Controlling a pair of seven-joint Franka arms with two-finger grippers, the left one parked.
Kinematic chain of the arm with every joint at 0, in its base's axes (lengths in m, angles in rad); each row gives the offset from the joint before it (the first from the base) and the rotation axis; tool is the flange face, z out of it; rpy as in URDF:
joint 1: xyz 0 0 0.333 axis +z
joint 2: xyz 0 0 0 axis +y
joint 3: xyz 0 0 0.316 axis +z
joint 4: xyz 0.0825 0 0 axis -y
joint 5: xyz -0.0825 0 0.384 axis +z
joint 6: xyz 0 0 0 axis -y
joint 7: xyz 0.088 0 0 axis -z
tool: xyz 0 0 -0.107 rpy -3.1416 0 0
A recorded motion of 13 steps. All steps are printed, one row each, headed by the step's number.
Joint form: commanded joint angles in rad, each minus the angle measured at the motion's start. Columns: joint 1, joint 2, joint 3, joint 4, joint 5, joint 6, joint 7.
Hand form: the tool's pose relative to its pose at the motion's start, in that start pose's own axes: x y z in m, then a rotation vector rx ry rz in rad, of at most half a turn. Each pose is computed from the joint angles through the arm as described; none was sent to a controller.
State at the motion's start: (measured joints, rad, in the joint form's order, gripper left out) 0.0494 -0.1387 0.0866 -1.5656 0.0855 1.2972 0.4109
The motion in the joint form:
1: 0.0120 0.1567 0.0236 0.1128 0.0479 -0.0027 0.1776
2: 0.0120 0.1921 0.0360 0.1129 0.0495 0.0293 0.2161
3: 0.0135 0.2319 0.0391 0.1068 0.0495 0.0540 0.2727
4: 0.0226 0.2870 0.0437 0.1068 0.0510 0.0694 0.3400
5: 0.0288 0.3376 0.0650 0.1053 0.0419 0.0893 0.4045
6: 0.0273 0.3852 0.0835 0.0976 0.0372 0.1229 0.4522
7: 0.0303 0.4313 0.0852 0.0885 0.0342 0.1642 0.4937
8: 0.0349 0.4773 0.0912 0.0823 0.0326 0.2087 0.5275
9: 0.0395 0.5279 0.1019 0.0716 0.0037 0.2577 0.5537
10: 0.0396 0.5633 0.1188 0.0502 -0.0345 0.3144 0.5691
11: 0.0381 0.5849 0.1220 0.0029 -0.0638 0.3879 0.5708
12: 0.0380 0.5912 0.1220 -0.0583 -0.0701 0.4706 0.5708
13: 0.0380 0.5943 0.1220 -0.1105 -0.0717 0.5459 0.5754
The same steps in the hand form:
1: 0.0412 -0.0375 0.0231 0.0252 -0.0700 0.1311
2: 0.0544 -0.0480 0.0380 0.0263 -0.0767 0.1610
3: 0.0701 -0.0546 0.0588 0.0174 -0.0983 0.2178
4: 0.0862 -0.0664 0.0868 -0.0025 -0.1367 0.2767
5: 0.0969 -0.0829 0.1142 -0.0297 -0.1625 0.3202
6: 0.1093 -0.0945 0.1421 -0.0444 -0.1819 0.3571
7: 0.1238 -0.1006 0.1699 -0.0535 -0.1946 0.4003
8: 0.1357 -0.1096 0.1970 -0.0576 -0.2037 0.4300
9: 0.1473 -0.1179 0.2295 -0.0834 -0.1992 0.4464
10: 0.1543 -0.1250 0.2576 -0.1061 -0.1788 0.4460
11: 0.1602 -0.1241 0.2877 -0.1202 -0.1583 0.4444
12: 0.1609 -0.1232 0.3141 -0.1133 -0.1435 0.4448
13: 0.1603 -0.1224 0.3345 -0.1005 -0.1278 0.4503

